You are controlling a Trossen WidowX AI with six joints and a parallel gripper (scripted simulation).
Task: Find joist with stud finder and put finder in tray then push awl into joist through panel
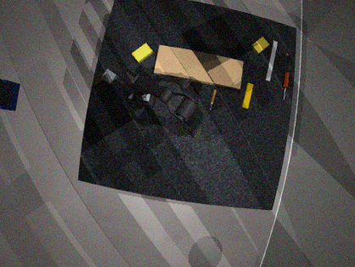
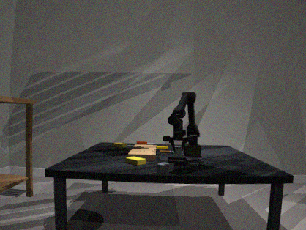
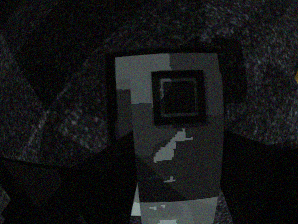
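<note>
Right now my gripper tip is 1 cm to the left of the dark tray and 5 cm above it. From my gripper tip the other things lie so: grey block 5 cm ahead, 22 cm to the left, 5 cm below; then dark grey stud finder 1 cm to the left, 2 cm above; then awl 10 cm ahead, 42 cm to the right, 6 cm below.
</note>
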